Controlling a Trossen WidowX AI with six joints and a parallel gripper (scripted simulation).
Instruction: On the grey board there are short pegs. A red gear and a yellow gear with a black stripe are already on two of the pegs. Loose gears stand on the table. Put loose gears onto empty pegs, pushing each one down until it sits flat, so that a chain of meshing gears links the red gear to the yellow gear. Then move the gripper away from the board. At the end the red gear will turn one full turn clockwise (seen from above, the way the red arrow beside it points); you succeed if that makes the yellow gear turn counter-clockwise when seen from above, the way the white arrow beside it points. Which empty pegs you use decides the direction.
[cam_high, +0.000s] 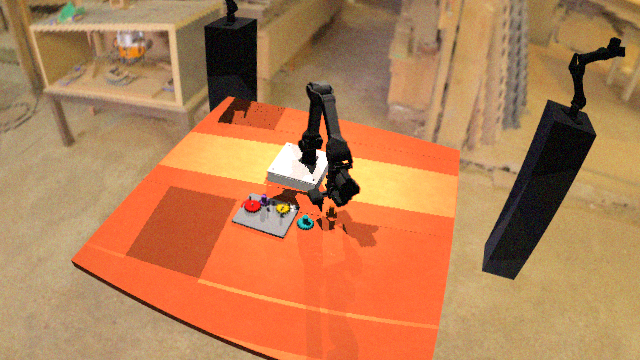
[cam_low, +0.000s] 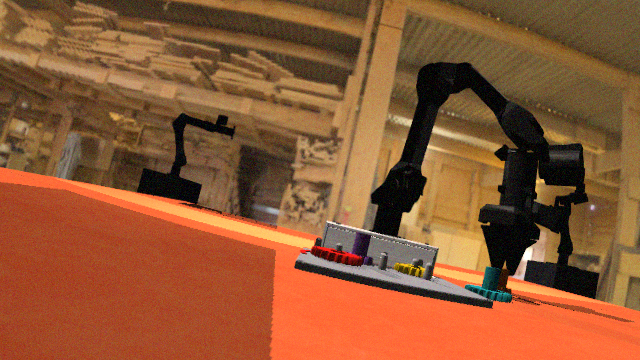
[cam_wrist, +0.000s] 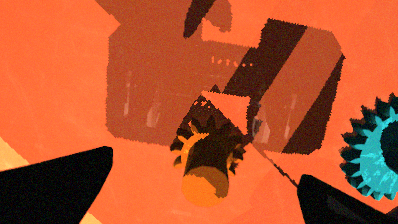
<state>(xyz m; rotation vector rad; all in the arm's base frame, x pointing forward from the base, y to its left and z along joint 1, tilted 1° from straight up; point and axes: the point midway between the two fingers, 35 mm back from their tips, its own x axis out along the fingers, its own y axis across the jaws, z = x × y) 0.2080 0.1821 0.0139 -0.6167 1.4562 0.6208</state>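
Right now the orange gear is 10 mm below my gripper tip. Round my gripper tip: yellow gear 60 mm ahead, 170 mm to the right, 10 mm below; then grey board 110 mm ahead, 220 mm to the right, 20 mm below; then cyan gear 90 mm ahead, 70 mm to the right, 10 mm below.
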